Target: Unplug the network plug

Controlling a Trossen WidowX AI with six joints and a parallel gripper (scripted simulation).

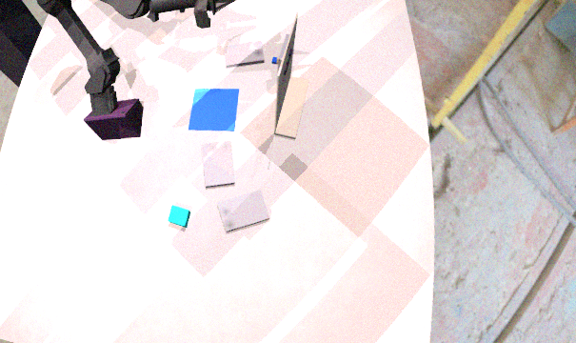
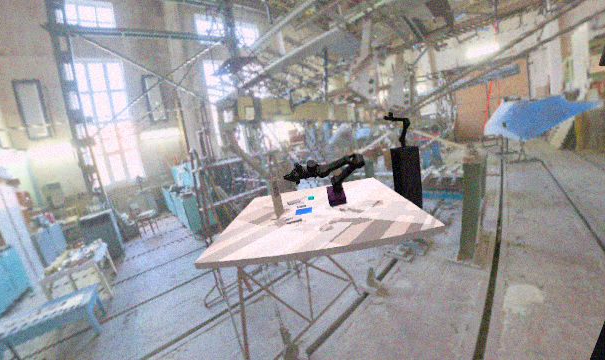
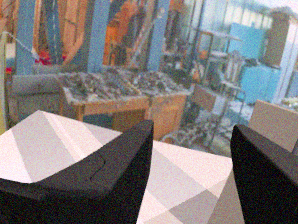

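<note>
My gripper tip is now 14 cm to the left of the network plug, 9 cm above it and 8 cm short of it. From my gripper tip the other things lie so: upright panel: 17 cm below, 15 cm to the right, 10 cm ahead; then blue square: 30 cm below, 15 cm to the right, 9 cm behind; then cyan cube: 43 cm to the right, 29 cm below, 16 cm behind.
</note>
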